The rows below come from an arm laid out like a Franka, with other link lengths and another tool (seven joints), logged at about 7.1 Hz.
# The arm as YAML. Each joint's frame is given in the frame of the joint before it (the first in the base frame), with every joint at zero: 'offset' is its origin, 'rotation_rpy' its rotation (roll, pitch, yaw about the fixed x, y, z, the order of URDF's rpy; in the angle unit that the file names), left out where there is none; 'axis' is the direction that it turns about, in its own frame. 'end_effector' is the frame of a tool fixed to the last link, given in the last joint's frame.
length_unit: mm
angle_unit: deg
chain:
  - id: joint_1
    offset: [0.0, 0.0, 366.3]
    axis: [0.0, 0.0, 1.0]
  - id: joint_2
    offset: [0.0, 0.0, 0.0]
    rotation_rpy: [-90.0, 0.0, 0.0]
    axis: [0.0, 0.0, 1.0]
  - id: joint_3
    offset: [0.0, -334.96, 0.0]
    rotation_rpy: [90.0, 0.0, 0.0]
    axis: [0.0, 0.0, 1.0]
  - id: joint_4
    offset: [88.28, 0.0, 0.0]
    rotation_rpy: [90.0, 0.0, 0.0]
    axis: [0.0, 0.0, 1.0]
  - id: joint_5
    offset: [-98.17, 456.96, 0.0]
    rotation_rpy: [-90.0, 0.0, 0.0]
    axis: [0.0, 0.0, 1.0]
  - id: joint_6
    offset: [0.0, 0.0, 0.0]
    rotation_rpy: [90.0, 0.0, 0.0]
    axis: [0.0, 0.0, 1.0]
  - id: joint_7
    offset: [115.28, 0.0, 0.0]
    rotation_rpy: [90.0, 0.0, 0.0]
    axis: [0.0, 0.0, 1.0]
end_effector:
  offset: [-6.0, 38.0, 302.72]
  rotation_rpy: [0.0, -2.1, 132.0]
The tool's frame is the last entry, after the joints.
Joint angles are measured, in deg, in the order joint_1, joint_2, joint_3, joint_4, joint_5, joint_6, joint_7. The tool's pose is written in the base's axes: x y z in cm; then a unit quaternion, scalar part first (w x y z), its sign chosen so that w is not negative. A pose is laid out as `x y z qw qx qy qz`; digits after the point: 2 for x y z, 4 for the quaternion.
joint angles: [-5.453 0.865 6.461 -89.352 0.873 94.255 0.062]
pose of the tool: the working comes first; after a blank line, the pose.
Where each joint sits with the arm in this pose, in the base's axes (m; each line is computed from the numbers above, not from the rounded line before):
joint_1: 0.0000 0.0000 0.3663
joint_2: 0.0000 0.0000 0.3663
joint_3: 0.0050 -0.0005 0.7012
joint_4: 0.0933 0.0011 0.6999
joint_5: 0.5505 0.0089 0.7964
joint_6: 0.5505 0.0089 0.7964
joint_7: 0.6655 0.0108 0.8045
the tool: 0.6814 -0.0218 0.5015

68.14 -2.18 50.15 0.0524 -0.4137 0.9089 0.0013
